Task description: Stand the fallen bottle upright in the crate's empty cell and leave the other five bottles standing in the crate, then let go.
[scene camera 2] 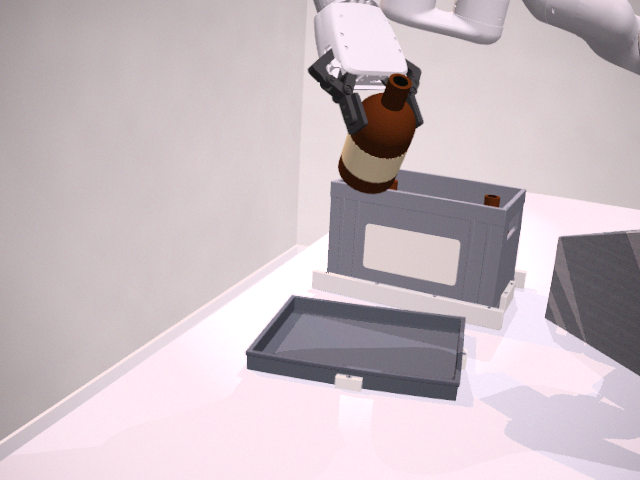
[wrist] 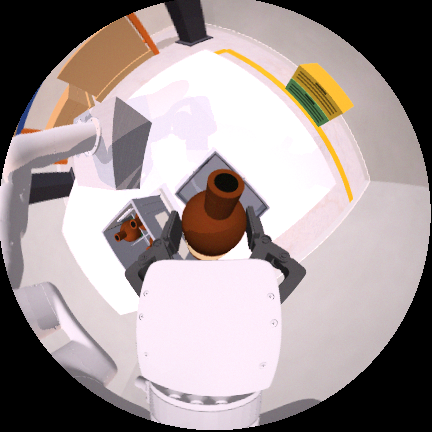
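Seen in the pictures: gripper, fingertip midpoint: (scene camera 2: 387, 129) (wrist: 211, 216); arm's base at its link origin: (wrist: 91, 136).
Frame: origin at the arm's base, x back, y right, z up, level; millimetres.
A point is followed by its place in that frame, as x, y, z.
My gripper (scene camera 2: 388, 124) @(-429, -150, 94) (wrist: 211, 216) @(-429, -150, 94) is shut on the brown bottle (scene camera 2: 381, 142) @(-429, -181, 82) (wrist: 214, 232) @(-436, -152, 136), with one finger on each side of its upper body. The bottle is tilted, its neck up and its cream-banded base down. It hangs in the air, and in the scene view its base overlaps the front left rim of the grey crate (scene camera 2: 346, 237) @(-521, 37, -99) (wrist: 152, 201) @(-304, -1, -101). Inside the crate, a bottle neck (scene camera 2: 491, 200) @(-308, 128, -32) shows at the right and a bit of brown (scene camera 2: 394, 184) @(-476, 158, -33) behind the held bottle. The wrist view shows several brown bottles (wrist: 131, 232) @(-324, 118, -74) in the crate. The empty cell cannot be made out.
A dark shallow tray (scene camera 2: 299, 372) @(-489, -251, -182) (wrist: 200, 177) @(-338, -145, -186) lies in front of the crate. Low pale strips (scene camera 2: 403, 297) @(-419, 8, -171) border the crate's foot. A dark grey block (scene camera 2: 594, 289) @(-136, -15, -109) (wrist: 132, 140) @(-91, -69, -104) stands to the right in the scene view. A wall is at the left there.
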